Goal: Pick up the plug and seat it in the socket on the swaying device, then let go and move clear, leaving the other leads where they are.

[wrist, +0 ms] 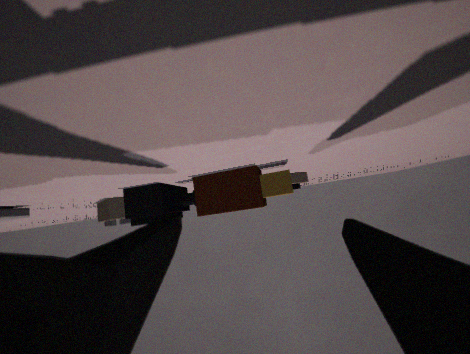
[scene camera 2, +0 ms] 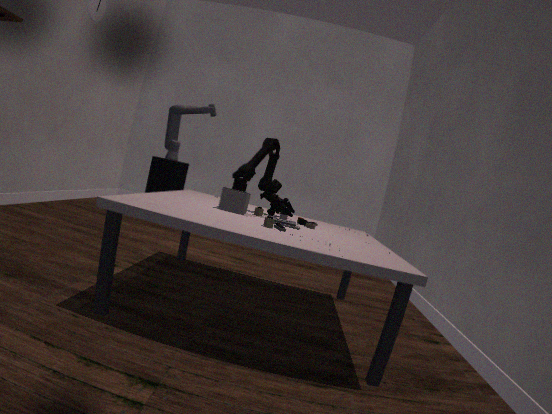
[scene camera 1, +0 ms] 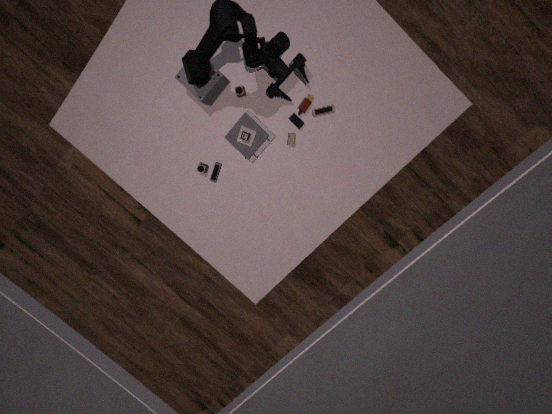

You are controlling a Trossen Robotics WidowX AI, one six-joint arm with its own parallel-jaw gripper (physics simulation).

A plug (wrist: 245,188) rests on the table. A pale lead (wrist: 112,209) rests on the table. A black lead (wrist: 145,204) rests on the table.
